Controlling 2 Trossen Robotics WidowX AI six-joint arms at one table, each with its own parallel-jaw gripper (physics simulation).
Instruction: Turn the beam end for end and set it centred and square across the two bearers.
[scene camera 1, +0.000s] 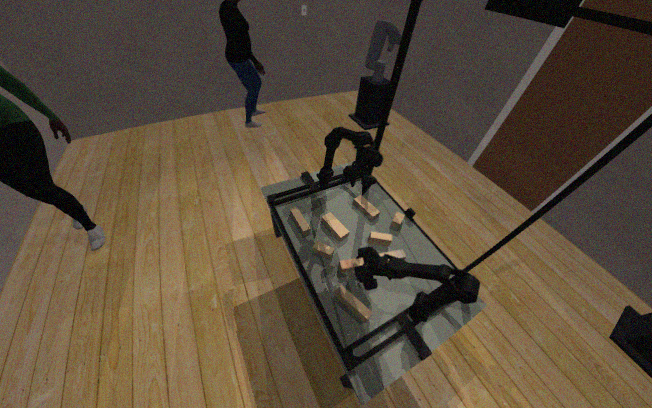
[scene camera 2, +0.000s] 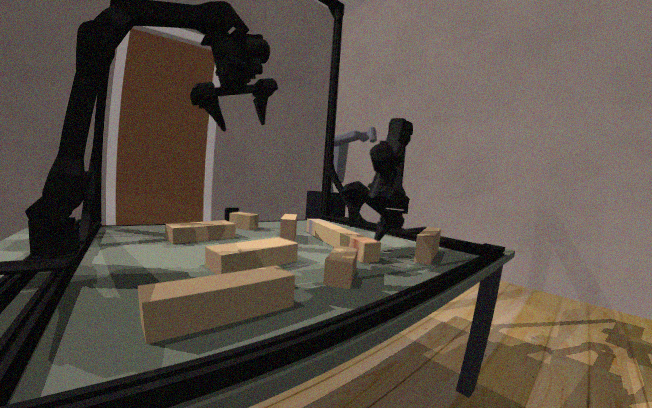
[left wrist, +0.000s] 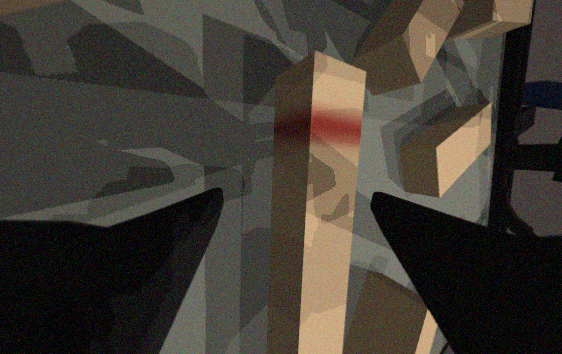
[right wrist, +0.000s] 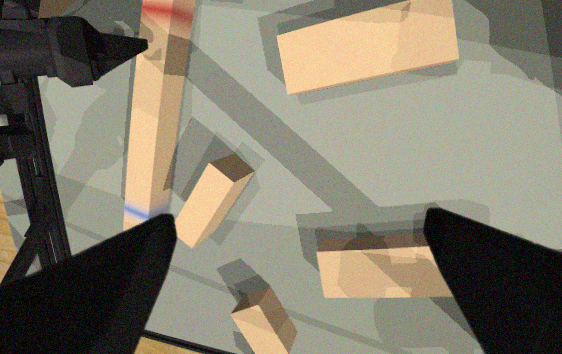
Note:
My left gripper (scene camera 2: 363, 235) is open and holds nothing. Also in view: a beam (scene camera 2: 369, 249). My right gripper (scene camera 2: 244, 127) is open and holds nothing.
The beam also shows in the left wrist view (left wrist: 319, 101) and in the right wrist view (right wrist: 159, 75). My left gripper also shows in the left wrist view (left wrist: 297, 197) and in the right wrist view (right wrist: 135, 42). My right gripper is seen too in the right wrist view (right wrist: 300, 223).

